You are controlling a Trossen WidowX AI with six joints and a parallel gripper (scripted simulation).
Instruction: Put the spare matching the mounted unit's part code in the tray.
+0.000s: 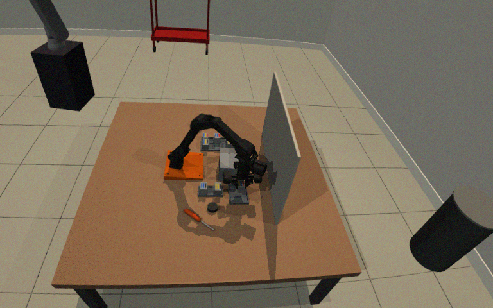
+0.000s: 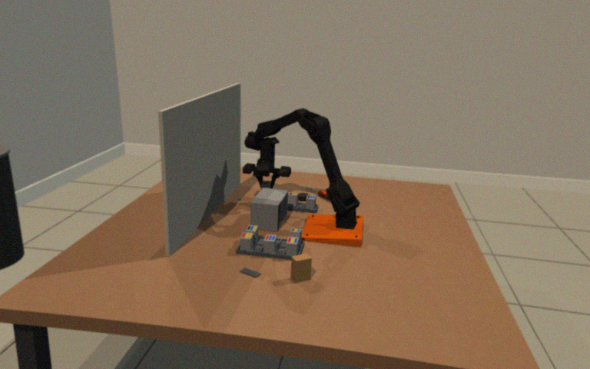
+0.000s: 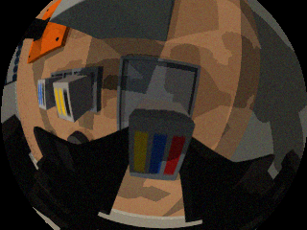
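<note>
My gripper tip is now 10 mm past the dark grey tray and 50 mm above it. From my gripper tip the other things lie so: grey mounted unit: 80 mm behind, 170 mm to the left; then black puck: 120 mm behind, 110 mm to the right, 50 mm below; then grey spare: 20 mm above.
</note>
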